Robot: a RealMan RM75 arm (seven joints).
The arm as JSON. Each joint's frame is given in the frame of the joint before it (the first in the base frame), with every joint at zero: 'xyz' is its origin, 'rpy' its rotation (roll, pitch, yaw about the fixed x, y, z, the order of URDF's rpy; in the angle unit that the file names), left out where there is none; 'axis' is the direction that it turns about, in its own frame. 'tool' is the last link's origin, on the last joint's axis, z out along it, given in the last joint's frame.
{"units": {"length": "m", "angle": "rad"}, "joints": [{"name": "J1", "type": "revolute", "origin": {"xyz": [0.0, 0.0, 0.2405]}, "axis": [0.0, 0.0, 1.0]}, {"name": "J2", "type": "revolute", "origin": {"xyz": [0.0, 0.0, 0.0]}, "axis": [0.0, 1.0, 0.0]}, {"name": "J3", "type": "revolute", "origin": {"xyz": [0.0, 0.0, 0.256]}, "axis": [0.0, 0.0, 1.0]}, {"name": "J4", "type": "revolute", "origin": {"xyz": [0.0, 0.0, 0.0]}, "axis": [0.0, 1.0, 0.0]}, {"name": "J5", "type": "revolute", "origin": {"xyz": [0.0, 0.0, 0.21]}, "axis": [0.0, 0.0, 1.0]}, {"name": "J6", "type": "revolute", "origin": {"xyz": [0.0, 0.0, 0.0]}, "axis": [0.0, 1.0, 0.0]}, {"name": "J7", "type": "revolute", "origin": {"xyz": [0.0, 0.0, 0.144]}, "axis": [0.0, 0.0, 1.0]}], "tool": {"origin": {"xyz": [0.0, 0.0, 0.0]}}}
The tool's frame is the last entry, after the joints.
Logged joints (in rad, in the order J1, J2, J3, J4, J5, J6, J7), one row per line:
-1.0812, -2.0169, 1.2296, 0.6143, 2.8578, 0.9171, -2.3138
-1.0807, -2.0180, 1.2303, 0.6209, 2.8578, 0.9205, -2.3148
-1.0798, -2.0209, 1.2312, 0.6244, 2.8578, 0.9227, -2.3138
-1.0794, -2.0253, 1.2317, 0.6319, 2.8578, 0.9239, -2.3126
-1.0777, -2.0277, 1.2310, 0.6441, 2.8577, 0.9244, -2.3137
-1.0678, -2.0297, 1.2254, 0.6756, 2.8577, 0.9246, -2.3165
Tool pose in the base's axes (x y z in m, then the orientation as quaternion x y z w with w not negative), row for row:
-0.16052, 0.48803, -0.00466, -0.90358, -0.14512, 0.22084, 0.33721
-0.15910, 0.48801, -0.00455, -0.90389, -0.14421, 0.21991, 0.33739
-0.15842, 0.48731, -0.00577, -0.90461, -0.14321, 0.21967, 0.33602
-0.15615, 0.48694, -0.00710, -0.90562, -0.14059, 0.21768, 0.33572
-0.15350, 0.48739, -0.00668, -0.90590, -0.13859, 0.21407, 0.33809
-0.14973, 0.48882, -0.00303, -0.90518, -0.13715, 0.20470, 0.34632
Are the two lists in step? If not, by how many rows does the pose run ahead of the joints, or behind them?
They are in step.
